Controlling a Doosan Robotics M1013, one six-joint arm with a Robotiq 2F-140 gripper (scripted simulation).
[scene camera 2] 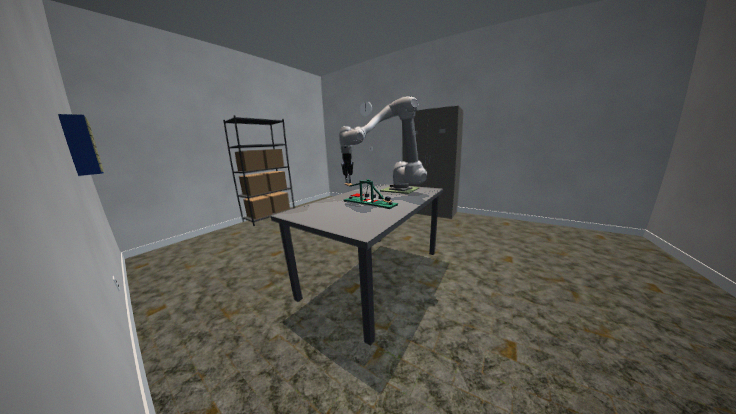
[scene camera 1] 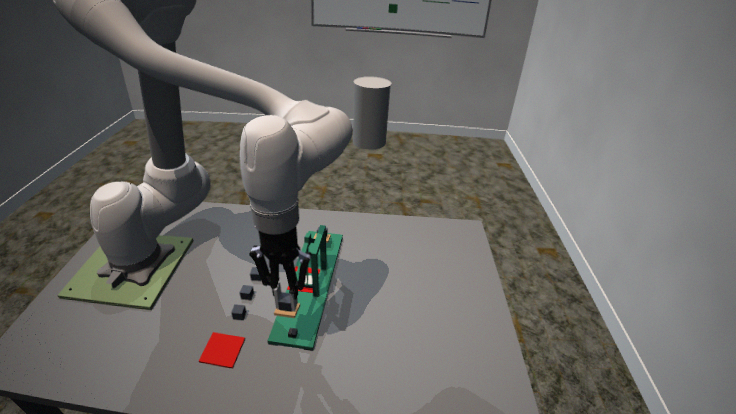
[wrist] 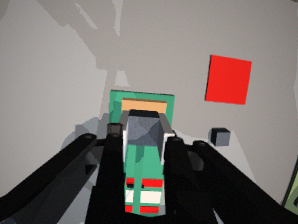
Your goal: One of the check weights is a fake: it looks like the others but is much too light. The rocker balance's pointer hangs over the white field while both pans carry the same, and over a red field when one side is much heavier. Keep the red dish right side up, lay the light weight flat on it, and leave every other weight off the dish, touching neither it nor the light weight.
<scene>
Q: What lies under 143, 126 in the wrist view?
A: A dark grey check weight.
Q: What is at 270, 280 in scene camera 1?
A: My gripper.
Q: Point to a red dish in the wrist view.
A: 228, 78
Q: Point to a red dish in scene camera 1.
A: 222, 350
</scene>
